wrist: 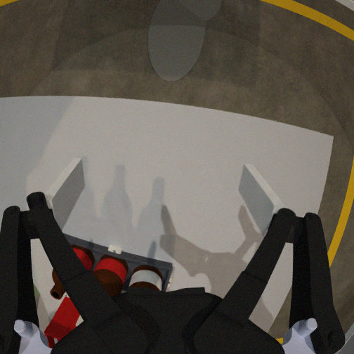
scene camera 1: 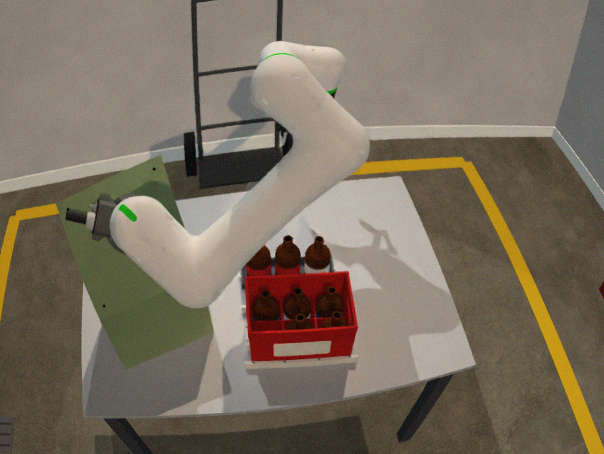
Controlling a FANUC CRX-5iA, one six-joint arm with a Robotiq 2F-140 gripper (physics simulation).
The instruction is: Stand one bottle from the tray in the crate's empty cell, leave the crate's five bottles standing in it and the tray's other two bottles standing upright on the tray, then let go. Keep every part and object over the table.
red-label bottle: wrist 110, 271; scene camera 1 287, 255
